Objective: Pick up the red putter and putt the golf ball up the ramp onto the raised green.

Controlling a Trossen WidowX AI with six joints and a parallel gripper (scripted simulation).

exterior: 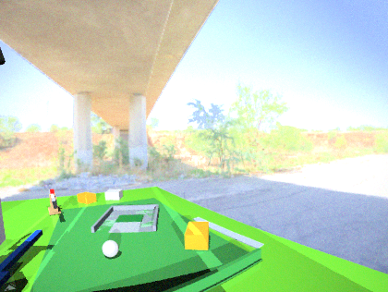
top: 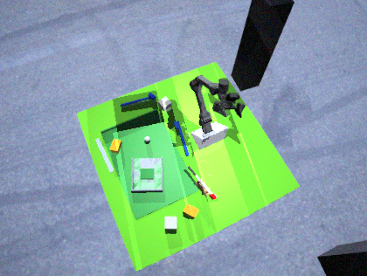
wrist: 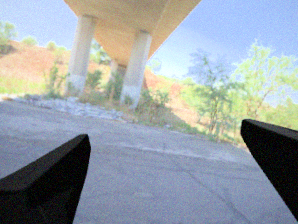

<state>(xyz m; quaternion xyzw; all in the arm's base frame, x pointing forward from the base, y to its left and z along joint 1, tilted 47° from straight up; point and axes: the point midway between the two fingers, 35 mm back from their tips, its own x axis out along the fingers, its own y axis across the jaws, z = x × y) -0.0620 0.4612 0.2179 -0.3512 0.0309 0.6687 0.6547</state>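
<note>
Right now the red putter is 56 cm below my gripper tip, 18 cm ahead of it and 14 cm to the left of it. Also, from my gripper tip: wooden rack: 58 cm below, 18 cm ahead, 16 cm to the left; then blue putter: 70 cm to the right, 60 cm below, 39 cm ahead; then white golf ball: 59 cm below, 44 cm ahead, 33 cm to the right.
</note>
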